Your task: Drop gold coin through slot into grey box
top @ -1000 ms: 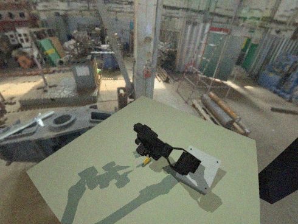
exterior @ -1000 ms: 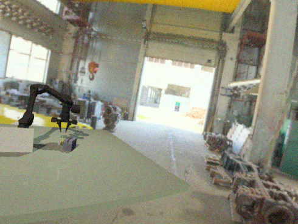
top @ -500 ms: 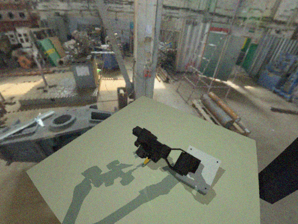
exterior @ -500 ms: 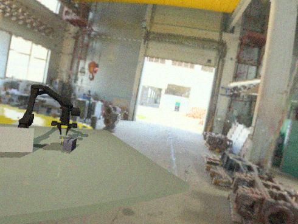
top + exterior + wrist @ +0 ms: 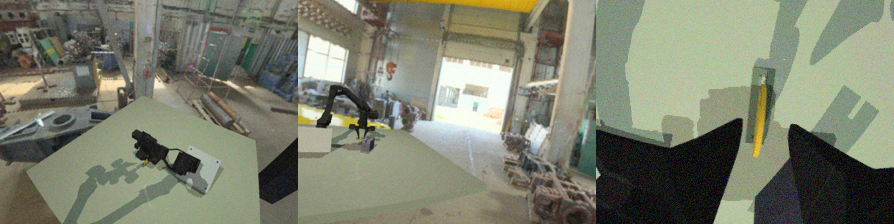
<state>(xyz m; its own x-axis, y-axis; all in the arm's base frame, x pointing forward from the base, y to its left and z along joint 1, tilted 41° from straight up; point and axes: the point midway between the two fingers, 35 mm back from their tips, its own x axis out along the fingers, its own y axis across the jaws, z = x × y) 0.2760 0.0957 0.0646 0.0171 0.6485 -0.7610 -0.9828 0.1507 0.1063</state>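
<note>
The gold coin lies 10 mm below my gripper tip.
</note>
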